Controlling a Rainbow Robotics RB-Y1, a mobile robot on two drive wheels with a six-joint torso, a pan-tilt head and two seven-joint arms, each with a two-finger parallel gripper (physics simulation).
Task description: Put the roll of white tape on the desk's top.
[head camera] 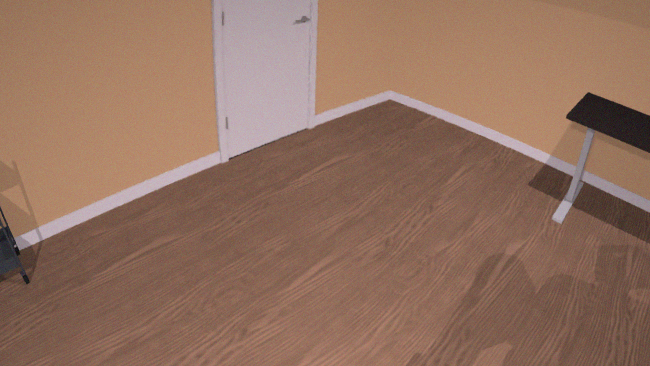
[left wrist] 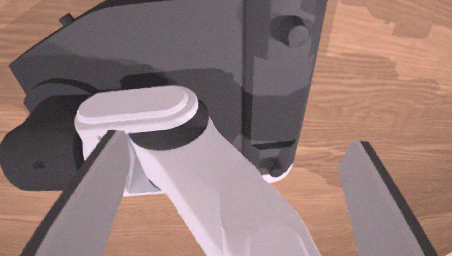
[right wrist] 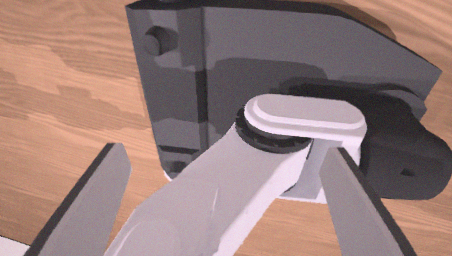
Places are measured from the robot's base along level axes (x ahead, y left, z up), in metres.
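Pixels of known places: left gripper, fingertip midpoint: (left wrist: 236, 149); right gripper, fingertip midpoint: (right wrist: 225, 158).
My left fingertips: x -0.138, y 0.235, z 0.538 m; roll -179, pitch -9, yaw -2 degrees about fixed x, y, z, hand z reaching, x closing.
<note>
Behind a point stands the place of what it marks.
The desk (head camera: 612, 119) @(x 2.591, y -0.378, z 0.721 m) stands at the right edge of the head view against the wall. Its black top is cut off by the frame, and one light grey leg shows. The white tape roll does not show in any view. My left gripper (left wrist: 236, 149) @(x -0.138, y 0.235, z 0.538 m) is open and empty. My right gripper (right wrist: 225, 158) @(x -0.171, y -0.221, z 0.535 m) is open and empty. Both hang over the robot's own dark base and white arm parts, above the wood floor, away from the desk.
A white door (head camera: 267, 75) @(x 2.127, y 1.940, z 0.544 m) is in the wall at the upper middle. Part of a dark wheeled frame (head camera: 7, 256) @(x 0.071, y 2.180, z 0.133 m) shows at the far left by the wall. A white edge (right wrist: 11, 248) @(x 2.035, y 1.961, z 0.081 m) shows at the lower left of the right wrist view. Shadows fall on the floor near the desk.
</note>
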